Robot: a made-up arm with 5 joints.
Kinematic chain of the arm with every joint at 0, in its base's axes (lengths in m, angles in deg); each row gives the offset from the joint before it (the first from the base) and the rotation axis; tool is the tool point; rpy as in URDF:
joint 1: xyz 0.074 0 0.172 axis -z
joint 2: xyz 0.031 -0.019 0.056 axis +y
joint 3: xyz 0.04 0 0.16 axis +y
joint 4: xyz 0.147 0 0.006 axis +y
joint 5: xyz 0.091 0.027 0 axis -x
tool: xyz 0 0 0 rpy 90 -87.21 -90
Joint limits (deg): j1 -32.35..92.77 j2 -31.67..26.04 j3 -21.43..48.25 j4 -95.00..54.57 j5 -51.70..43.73
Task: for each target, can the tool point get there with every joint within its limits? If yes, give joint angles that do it. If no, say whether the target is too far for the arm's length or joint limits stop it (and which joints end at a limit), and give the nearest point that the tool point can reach.
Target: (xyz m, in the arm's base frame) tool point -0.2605 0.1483 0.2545
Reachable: no: joint limits stop it (at a limit: joint 1, joint 2, joint 3, joint 4) | nearest point 0.0759 -0.1259 0.1435 | short by 0.448 m
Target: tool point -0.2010 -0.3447 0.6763
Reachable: no: too far | nearest point 0.0699 -0.2497 0.5281 | short by 0.323 m
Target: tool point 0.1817 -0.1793 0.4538
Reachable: yes | joints 61.20 -16.90 27.18 -73.80 -4.12
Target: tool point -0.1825 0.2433 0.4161
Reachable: no: joint limits stop it (at a limit: joint 2, joint 3, joint 4) | nearest point 0.0631 0.0104 0.5544 | short by 0.366 m
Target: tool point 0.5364 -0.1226 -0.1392
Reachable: no: too far | nearest point 0.3376 -0.0699 0.1583 | short by 0.362 m
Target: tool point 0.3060 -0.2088 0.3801
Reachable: yes | joints 43.45 1.29 -0.38 5.82 -31.67
